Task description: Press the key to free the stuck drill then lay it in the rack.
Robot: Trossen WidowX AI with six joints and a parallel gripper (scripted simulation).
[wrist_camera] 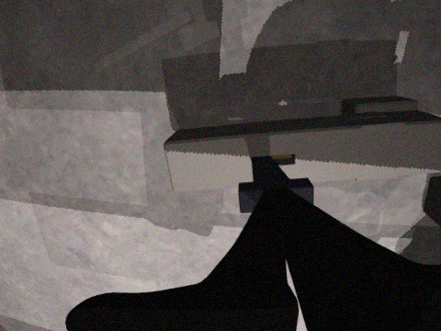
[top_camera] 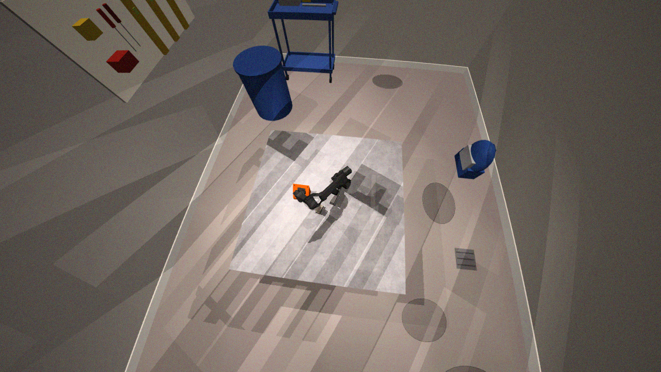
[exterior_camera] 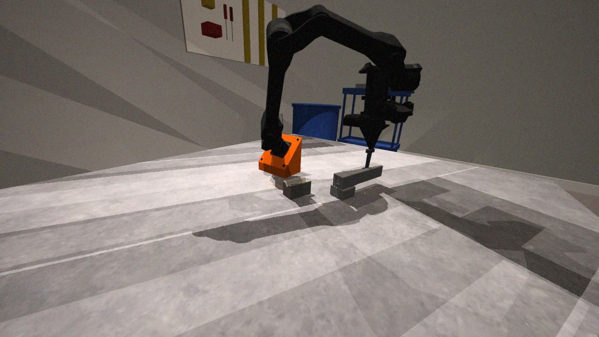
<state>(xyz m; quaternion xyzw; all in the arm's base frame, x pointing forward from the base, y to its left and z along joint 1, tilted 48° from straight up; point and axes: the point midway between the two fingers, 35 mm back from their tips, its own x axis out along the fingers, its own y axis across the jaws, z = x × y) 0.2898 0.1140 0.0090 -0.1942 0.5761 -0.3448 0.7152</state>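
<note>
My gripper tip is 30 mm above the blue key. Round my gripper tip: drill: 80 mm below, 50 mm to the right, 20 mm behind; then rack: 170 mm to the right, 130 mm behind, 110 mm below.
</note>
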